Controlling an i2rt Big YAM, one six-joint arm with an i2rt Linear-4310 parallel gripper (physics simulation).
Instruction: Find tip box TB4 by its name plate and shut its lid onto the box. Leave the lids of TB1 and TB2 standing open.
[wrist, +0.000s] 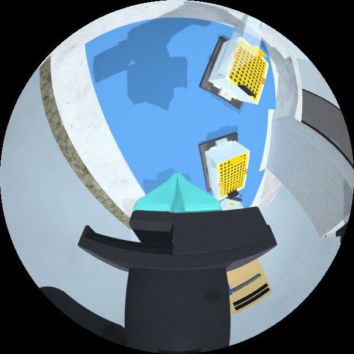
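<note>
My gripper is shut and empty, its turquoise fingertips together left of the lower tip box. That box, TB4, stands on a dark base at the right, with a yellow, dark-holed top and pale walls. No lid stands up plainly from it; how its clear lid sits is hard to make out. TB2 stands farther up at the upper right, with its clear lid standing open. Part of a third box, apparently TB1, shows behind the gripper's right side; its lid is mostly hidden. No name plate can be read.
The boxes stand on a blue mat with a pale marbled border. A large grey curved surface lies to the right of the boxes. A tan board with dark strips shows at the lower right.
</note>
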